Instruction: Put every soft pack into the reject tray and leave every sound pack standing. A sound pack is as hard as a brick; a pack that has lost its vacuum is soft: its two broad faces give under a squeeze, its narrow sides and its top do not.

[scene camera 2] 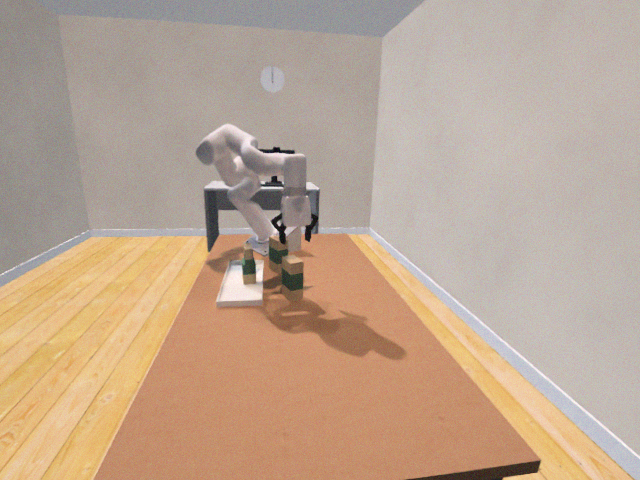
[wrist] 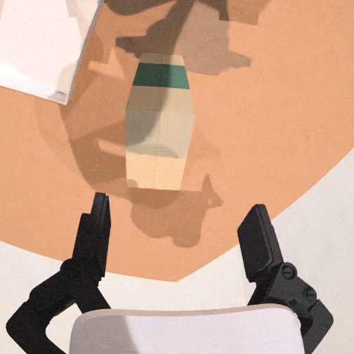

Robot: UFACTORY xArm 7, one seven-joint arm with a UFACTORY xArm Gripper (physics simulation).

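Places are measured from the arm's base along level axes (x ahead, y left, z up), in centimetres.
Pixels of known places: gripper, fingertip midpoint: [scene camera 2: 295, 242]; arm's base, link origin: [scene camera 2: 267, 234].
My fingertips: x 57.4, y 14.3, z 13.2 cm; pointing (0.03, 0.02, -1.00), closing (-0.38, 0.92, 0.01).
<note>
For each thing: its top centre in the pictures, then the offset to it from my fingertips. Level surfaces: height alone.
- white reject tray, top centre: [scene camera 2: 243, 277] dx -10.7, dy -20.0, dz -17.6 cm
- second pack, top centre: [scene camera 2: 289, 270] dx +1.8, dy -2.1, dz -9.8 cm
- third pack, top centre: [scene camera 2: 275, 247] dx -24.2, dy -8.3, dz -9.8 cm
- brown table, surface height: dz -19.9 cm
Three tan packs with green bands show in the scene view. One pack [scene camera 2: 249, 270] is upright in the white reject tray [scene camera 2: 239, 303] [wrist: 35, 45]. A second pack [scene camera 2: 292, 279] stands on the table right of the tray, nearer the camera. A third pack [scene camera 2: 278, 254] [wrist: 157, 135] stands behind it; it appears to be the one in the middle of the wrist view, just beyond the fingertips. My gripper [scene camera 2: 295, 239] [wrist: 180, 213] is open wide and empty, above the table near the third pack, touching no pack. Softness cannot be seen.
The brown table [scene camera 2: 310, 403] runs toward the camera. A pale box-like object [scene camera 2: 294, 242] is partly visible behind the gripper. A grey desk [scene camera 2: 211, 217] with a monitor partly hidden by the arm stands at the back wall. The arm's shadow falls across the table.
</note>
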